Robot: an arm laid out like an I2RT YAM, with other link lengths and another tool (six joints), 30 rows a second.
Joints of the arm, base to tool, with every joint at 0 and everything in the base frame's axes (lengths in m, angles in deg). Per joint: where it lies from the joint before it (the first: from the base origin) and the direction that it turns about. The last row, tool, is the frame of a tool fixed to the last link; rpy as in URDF.
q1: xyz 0.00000 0.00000 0.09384 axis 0 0 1
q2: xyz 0.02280 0.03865 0.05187 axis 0 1 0
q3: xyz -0.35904 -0.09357 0.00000 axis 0 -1 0
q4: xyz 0.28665 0.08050 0.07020 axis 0 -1 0
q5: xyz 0.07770 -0.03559 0.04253 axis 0 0 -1
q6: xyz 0.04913 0.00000 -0.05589 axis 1 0 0
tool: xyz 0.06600 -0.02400 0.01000 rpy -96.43 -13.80 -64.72
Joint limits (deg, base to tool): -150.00..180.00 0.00..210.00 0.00..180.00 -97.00..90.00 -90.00..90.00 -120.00..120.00
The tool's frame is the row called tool.
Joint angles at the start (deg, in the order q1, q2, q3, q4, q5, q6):
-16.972 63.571 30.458 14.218 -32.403 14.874
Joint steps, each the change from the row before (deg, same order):
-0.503 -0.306 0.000 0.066 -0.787 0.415
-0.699 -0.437 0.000 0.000 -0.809 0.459
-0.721 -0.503 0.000 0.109 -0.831 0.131
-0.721 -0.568 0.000 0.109 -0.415 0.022
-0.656 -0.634 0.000 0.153 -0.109 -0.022
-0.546 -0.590 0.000 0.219 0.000 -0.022
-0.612 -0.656 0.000 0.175 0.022 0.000
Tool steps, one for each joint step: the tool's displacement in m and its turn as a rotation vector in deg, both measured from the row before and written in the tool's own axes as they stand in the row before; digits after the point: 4 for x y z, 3 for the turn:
-0.0006 -0.0013 -0.0019 0.509 -0.310 0.151
-0.0005 -0.0016 -0.0030 0.607 -0.148 0.163
-0.0008 -0.0024 -0.0032 0.557 -0.151 -0.291
-0.0004 -0.0027 -0.0038 0.538 0.266 -0.457
-0.0004 -0.0031 -0.0040 0.553 0.511 -0.610
-0.0004 -0.0032 -0.0036 0.530 0.517 -0.648
-0.0004 -0.0033 -0.0040 0.559 0.605 -0.643

